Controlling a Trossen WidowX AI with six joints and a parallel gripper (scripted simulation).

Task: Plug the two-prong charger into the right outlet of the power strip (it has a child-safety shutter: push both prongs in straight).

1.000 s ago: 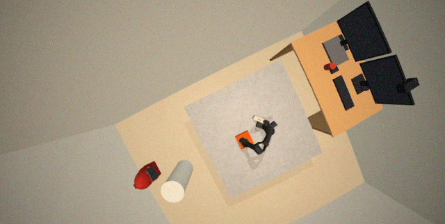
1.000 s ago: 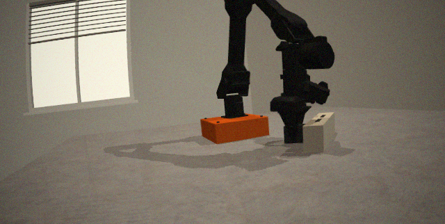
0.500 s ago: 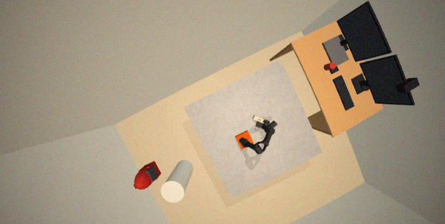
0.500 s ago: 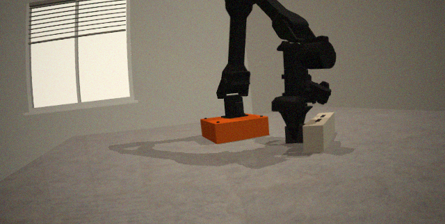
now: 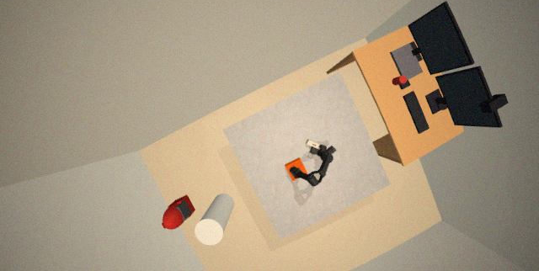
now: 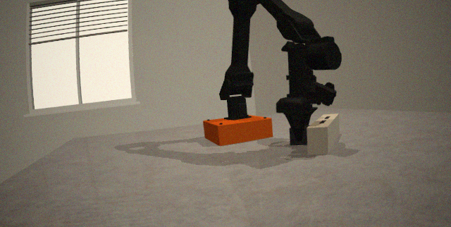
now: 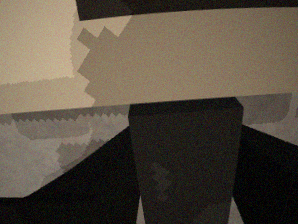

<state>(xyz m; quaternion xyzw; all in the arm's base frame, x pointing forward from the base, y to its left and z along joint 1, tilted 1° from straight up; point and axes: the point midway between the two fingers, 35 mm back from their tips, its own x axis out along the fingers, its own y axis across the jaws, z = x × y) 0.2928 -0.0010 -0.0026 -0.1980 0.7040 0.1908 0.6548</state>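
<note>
My gripper tip is 1 cm to the right of the black two-prong charger, 1 cm below it and 1 cm short of it.
</note>
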